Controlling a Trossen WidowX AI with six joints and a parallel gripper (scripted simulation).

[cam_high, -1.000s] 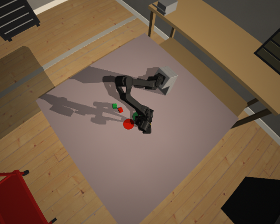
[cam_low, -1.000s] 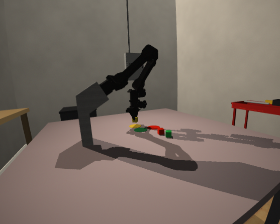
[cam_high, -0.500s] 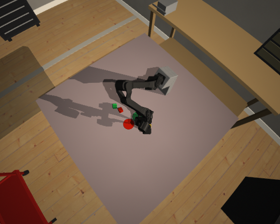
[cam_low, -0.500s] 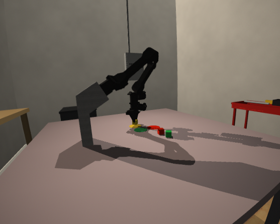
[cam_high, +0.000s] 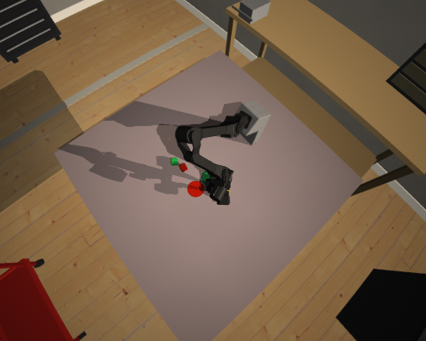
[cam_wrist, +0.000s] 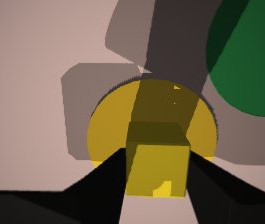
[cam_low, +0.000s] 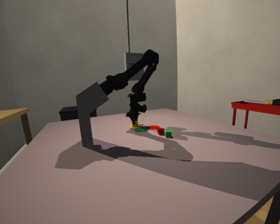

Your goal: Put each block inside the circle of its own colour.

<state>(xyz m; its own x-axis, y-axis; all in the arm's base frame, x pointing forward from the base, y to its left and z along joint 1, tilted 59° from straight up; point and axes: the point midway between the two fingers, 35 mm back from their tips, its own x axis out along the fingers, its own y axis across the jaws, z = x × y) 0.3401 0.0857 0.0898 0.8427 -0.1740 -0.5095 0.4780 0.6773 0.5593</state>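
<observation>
My gripper is now 4 cm above the yellow block. The rest, counted from my hand: red circle 6 cm ahead, 13 cm to the right, 5 cm below; then green circle 4 cm behind, 9 cm to the right, 5 cm below; then yellow circle 5 cm below.
</observation>
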